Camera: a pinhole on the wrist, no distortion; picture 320 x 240 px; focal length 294.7 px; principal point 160.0 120.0 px. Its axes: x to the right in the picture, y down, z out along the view. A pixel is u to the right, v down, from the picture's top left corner.
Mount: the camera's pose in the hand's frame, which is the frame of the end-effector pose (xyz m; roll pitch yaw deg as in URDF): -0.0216 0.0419 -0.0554 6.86 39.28 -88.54
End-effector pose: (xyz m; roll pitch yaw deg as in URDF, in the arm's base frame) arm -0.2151 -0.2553 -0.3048 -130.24 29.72 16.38
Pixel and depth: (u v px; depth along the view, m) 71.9 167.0 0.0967
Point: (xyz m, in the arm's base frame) -0.2498 -0.2364 -0.3198
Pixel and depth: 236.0 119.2 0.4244
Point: -0.3178 0.0839 -0.1798
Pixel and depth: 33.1 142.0 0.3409
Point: -0.3905 -0.0256 -0.4166
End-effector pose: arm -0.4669 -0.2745 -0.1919 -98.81 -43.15 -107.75
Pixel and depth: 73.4 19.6 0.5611
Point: 0.0760 -0.1657 -0.3040
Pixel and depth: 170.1 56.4 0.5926
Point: 0.0412 -0.0754 -0.1310
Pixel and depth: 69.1 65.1 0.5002
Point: 0.0036 -0.2353 -0.2462
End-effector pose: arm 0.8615 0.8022 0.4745 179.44 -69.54 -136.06
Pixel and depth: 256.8 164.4 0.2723
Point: 0.9328 0.5927 0.4318
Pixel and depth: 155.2 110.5 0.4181
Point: 0.8465 0.4912 0.3063
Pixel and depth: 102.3 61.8 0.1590
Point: 0.8447 0.7415 0.3797
